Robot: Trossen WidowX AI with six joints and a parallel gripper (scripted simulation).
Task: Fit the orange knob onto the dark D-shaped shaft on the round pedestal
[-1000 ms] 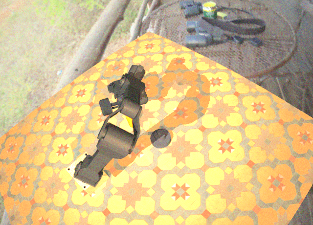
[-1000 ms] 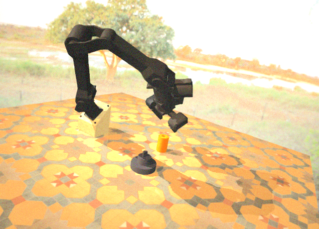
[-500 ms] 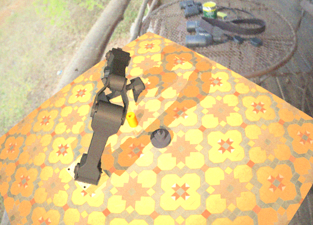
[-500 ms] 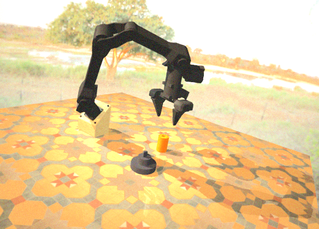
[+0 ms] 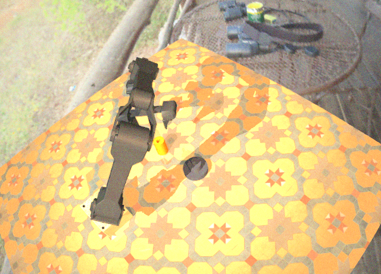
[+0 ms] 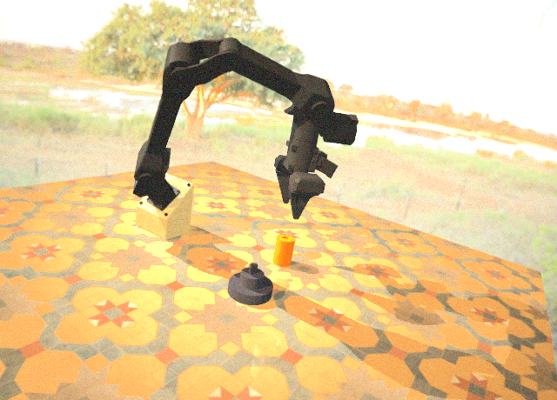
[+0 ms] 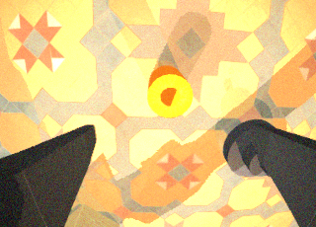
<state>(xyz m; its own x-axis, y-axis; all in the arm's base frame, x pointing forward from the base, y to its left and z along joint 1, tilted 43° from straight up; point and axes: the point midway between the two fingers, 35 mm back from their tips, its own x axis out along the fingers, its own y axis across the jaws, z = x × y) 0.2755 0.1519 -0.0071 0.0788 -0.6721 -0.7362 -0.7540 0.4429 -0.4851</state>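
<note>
The orange knob lies 90 mm below my gripper tip. From my gripper tip the other things lie so: round pedestal: 40 mm ahead, 150 mm to the right, 90 mm below.
</note>
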